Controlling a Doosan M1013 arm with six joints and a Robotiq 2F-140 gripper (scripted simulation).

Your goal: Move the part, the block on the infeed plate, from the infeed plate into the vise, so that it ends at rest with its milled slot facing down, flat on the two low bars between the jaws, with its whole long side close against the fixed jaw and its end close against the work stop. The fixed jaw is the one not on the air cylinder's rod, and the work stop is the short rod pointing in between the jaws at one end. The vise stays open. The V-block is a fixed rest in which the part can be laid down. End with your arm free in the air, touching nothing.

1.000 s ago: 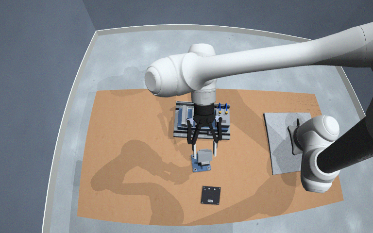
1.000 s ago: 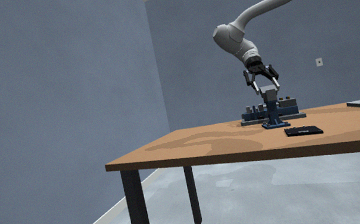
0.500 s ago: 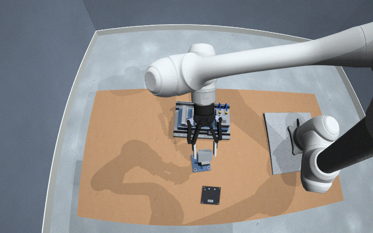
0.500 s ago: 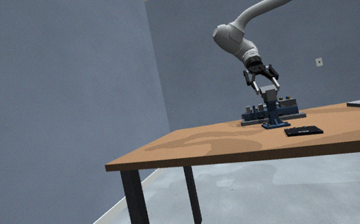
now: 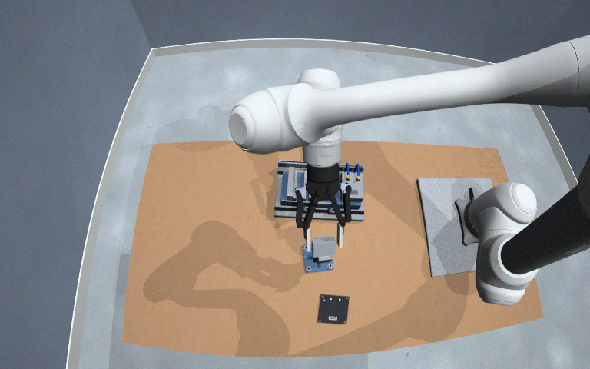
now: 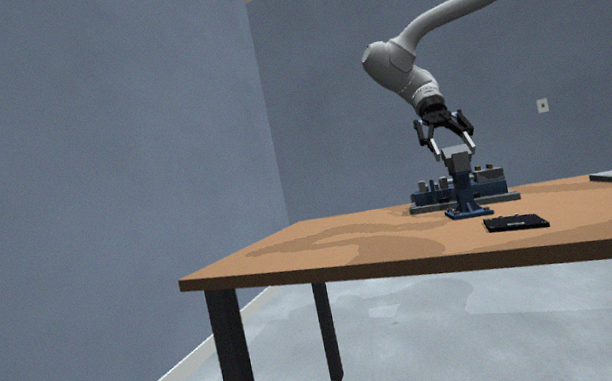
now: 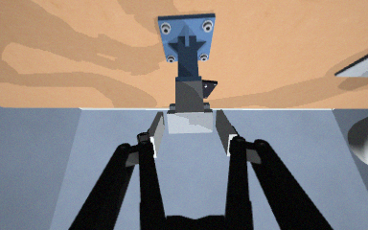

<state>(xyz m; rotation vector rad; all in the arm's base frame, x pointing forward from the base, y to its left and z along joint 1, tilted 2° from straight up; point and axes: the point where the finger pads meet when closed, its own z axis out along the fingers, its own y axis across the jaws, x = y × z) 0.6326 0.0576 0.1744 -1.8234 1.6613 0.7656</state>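
Right now the part is 30 mm below my hand and 10 mm to the left of it. Also, from my hand: cylinder rod 190 mm to the right, 100 mm below, 40 mm behind; then work stop 150 mm to the right, 90 mm below, 50 mm ahead; then V-block post 120 mm below, 20 mm to the left.
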